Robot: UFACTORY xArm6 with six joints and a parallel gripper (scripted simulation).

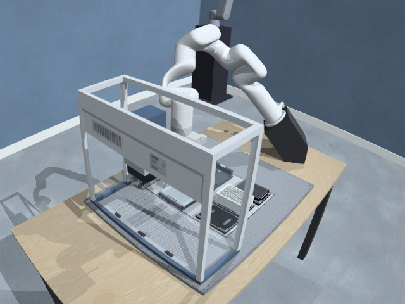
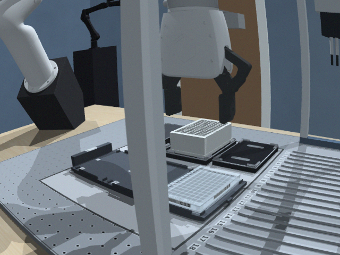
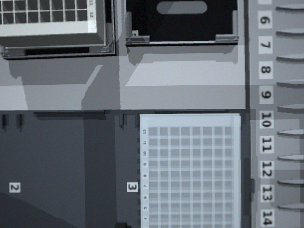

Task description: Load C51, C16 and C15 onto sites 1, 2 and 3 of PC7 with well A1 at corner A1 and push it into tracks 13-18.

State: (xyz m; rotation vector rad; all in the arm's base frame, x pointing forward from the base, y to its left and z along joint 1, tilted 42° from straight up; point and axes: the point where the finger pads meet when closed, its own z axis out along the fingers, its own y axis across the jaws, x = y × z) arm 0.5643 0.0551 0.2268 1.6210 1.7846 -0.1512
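Now: the black 384-well plate C16 22 cm behind my hand, 20 cm to the left of it and 12 cm below it. The rest, counted from my hand: black carrier PC7: 11 cm behind, 12 cm below; then white frame post: 9 cm ahead, 22 cm to the right, 11 cm above.
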